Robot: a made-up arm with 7 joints. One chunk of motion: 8 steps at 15 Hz.
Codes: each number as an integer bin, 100 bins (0 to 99) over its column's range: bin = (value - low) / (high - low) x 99, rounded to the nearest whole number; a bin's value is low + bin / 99 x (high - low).
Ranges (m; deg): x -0.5..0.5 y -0.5..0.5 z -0.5..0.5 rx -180..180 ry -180..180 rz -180..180
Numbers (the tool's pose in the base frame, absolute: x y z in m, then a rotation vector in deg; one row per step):
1: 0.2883 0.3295 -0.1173 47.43 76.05 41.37
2: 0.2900 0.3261 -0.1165 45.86 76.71 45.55
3: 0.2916 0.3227 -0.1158 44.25 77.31 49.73
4: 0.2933 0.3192 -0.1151 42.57 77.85 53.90
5: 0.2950 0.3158 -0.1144 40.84 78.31 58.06
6: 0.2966 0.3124 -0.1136 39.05 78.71 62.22
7: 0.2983 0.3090 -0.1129 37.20 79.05 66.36
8: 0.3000 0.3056 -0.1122 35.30 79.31 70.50
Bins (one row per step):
1: 78 82 38 63 70 61
2: 78 82 38 62 71 62
3: 78 81 38 62 71 63
4: 79 81 38 61 71 64
5: 79 81 38 61 71 65
6: 79 80 38 60 71 67
7: 79 80 38 60 71 68
8: 79 80 38 59 71 69

